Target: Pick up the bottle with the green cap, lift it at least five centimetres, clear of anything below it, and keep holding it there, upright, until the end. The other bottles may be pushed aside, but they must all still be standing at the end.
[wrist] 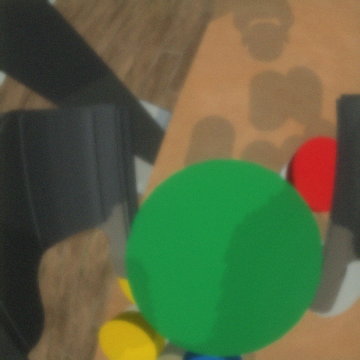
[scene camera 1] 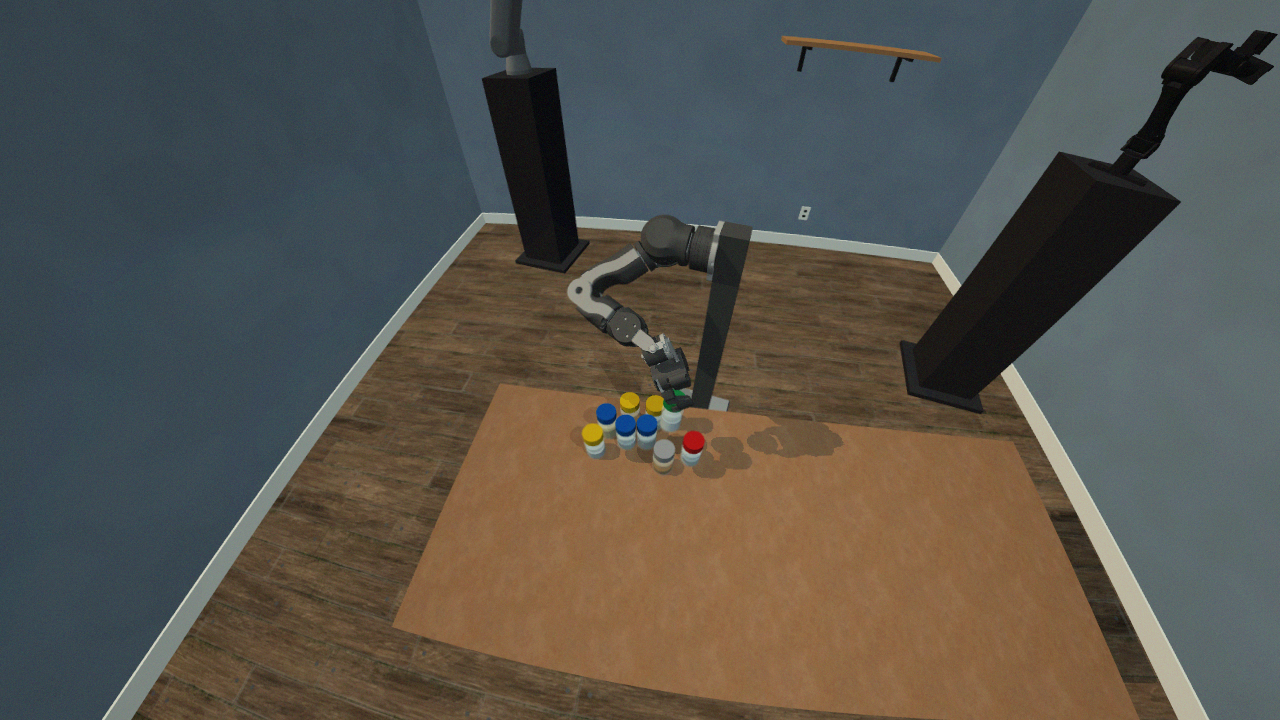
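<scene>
The bottle with the green cap (scene camera 1: 671, 418) (wrist: 215, 260) is between the fingers of my gripper (scene camera 1: 676, 401) (wrist: 227, 199), which is shut on it. It looks about upright, and its cap is much larger and nearer than the other caps in the wrist view. A finger partly hides the cap in the scene view, and the cap hides the body in the wrist view. A red-capped bottle (scene camera 1: 692, 447) (wrist: 315, 172) stands in front to the right. A grey-capped bottle (scene camera 1: 663, 455) stands left of the red one. Other bottles stand close to the left, with yellow and blue caps.
Yellow-capped bottles (scene camera 1: 629, 403) (scene camera 1: 655, 407) (scene camera 1: 593, 438) and blue-capped bottles (scene camera 1: 606, 416) (scene camera 1: 624, 429) (scene camera 1: 646, 429) stand upright on the brown table top (scene camera 1: 760, 573). The dark arm post (scene camera 1: 723, 313) rises just behind the gripper. Bottle and arm shadows fall to the right.
</scene>
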